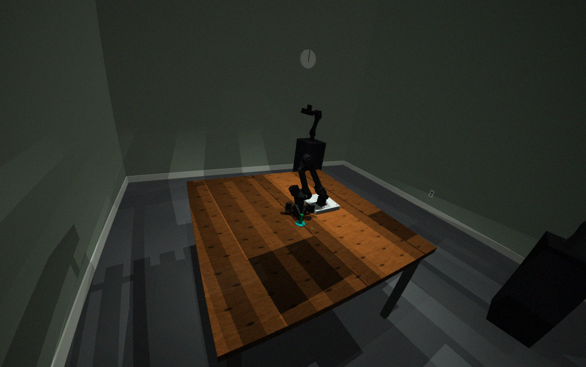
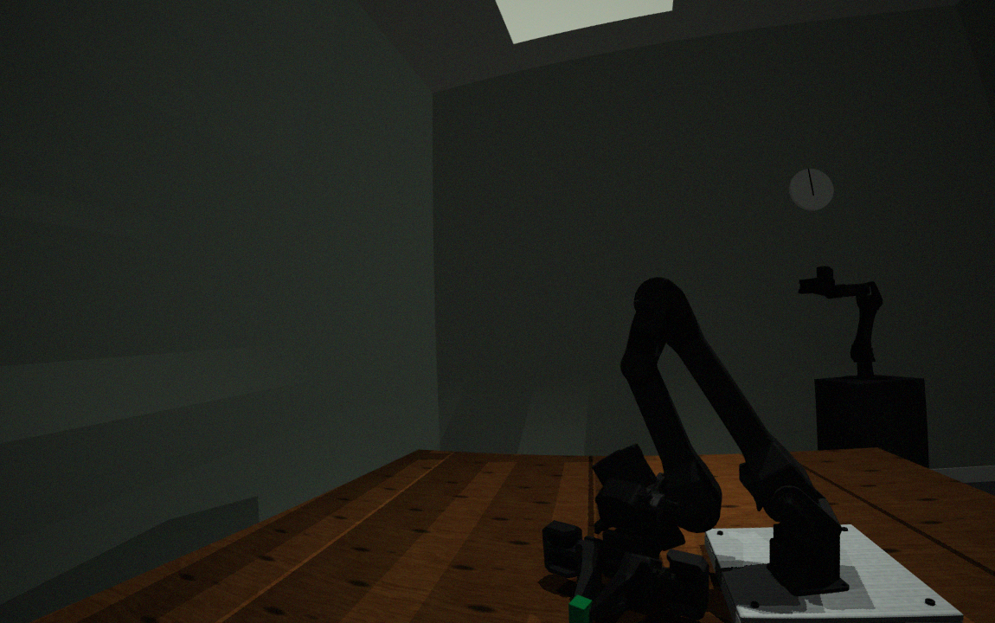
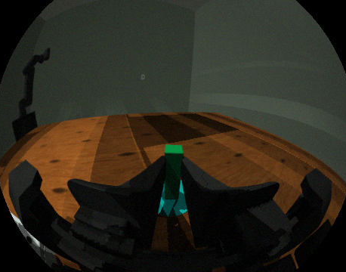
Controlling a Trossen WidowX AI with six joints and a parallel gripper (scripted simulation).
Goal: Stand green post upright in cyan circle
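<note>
Now: the green post 20 mm below my gripper tip. Also, from my gripper tip: cyan circle 60 mm below.
</note>
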